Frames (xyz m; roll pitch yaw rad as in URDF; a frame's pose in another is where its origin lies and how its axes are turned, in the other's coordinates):
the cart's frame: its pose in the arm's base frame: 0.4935 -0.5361 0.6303 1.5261 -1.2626 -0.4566
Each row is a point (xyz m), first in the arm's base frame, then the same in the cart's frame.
Working: the arm's base frame: its pose in the cart's frame: -0.8067 0.4674 -0.2430 -1.5554 0.4991 -1.2555

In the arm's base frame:
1: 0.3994 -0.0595 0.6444
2: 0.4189 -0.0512 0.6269
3: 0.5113 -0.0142 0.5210
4: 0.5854 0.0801 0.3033
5: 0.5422 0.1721 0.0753
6: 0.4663 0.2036 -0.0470
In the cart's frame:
1: -0.0759 0.3020 -0.3732
2: -0.0884 0.2842 -0.3900
3: -0.1691 0.1920 -0.4682
4: -0.3690 0.1075 -0.5894
5: -0.6103 0.1168 -0.6526
6: -0.7517 0.1576 -0.6455

